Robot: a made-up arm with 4 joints.
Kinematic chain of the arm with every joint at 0, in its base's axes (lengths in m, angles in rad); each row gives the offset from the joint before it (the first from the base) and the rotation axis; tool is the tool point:
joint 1: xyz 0 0 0.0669 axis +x
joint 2: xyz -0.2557 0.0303 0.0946 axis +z
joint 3: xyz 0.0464 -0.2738 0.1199 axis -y
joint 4: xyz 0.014 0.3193 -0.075 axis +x
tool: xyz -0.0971 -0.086 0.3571
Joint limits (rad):
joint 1: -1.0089..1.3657
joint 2: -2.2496..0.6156
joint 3: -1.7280..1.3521
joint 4: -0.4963..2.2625
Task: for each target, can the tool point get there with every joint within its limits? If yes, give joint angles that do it. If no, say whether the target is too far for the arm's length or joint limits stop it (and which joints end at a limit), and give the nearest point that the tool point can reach.
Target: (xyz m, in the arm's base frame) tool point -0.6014 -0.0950 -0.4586
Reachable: no: joint limits stop it (at a limit: joint 1, joint 3, joint 4) | nearest point -0.4783 -0.1200 -0.2482 | short by 0.245 m
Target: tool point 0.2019 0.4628 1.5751
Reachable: no: too far | nearest point -0.1224 0.1531 0.5659 | short by 1.104 m
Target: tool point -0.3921 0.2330 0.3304
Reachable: yes | joints 0.0455 -1.7589 1.0457 0.4046
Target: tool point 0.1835 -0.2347 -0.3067
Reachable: no: joint limits stop it (at a limit: joint 3, joint 4) | nearest point 0.0373 -0.1511 -0.1736 | short by 0.215 m
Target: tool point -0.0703 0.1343 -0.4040
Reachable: no: joint limits stop it (at a limit: joint 1, joint 4) | nearest point -0.1287 0.0112 -0.2290 | short by 0.222 m
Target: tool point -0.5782 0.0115 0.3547
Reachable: yes | joints 0.4489 -1.4600 -1.3299 1.6003
